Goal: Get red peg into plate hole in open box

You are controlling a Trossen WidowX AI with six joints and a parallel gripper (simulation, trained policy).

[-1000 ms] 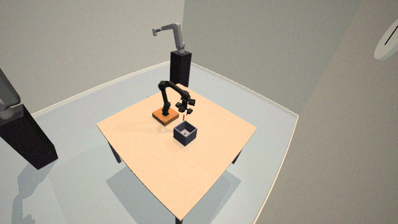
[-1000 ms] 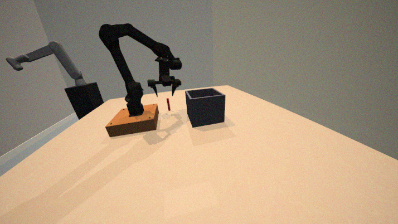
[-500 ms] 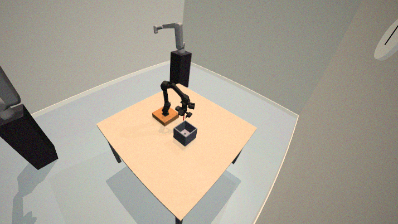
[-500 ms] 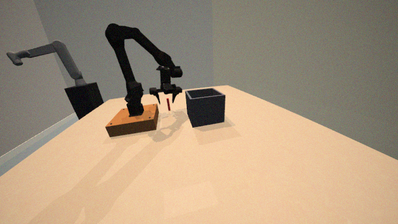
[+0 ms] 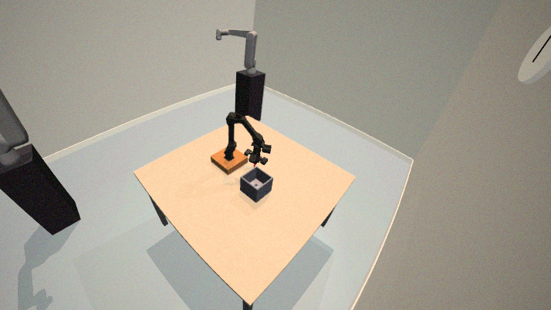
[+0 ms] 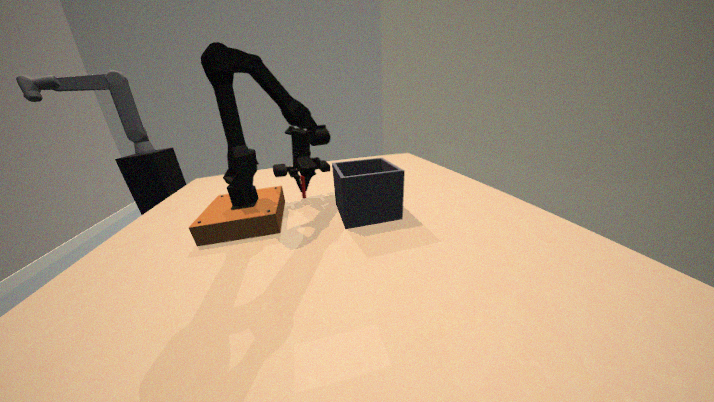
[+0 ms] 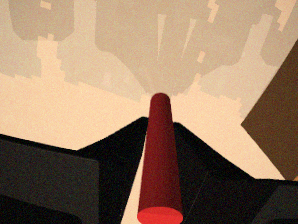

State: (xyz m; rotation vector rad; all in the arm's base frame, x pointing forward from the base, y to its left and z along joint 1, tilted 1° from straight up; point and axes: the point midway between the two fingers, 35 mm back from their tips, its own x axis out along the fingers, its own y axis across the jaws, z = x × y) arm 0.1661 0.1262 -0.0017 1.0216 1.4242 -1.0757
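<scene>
Right now the plate is 18 cm to the right of my gripper tip, 18 cm ahead of it and 2 cm above it. Also, from my gripper tip: red peg (2 cm above).
</scene>
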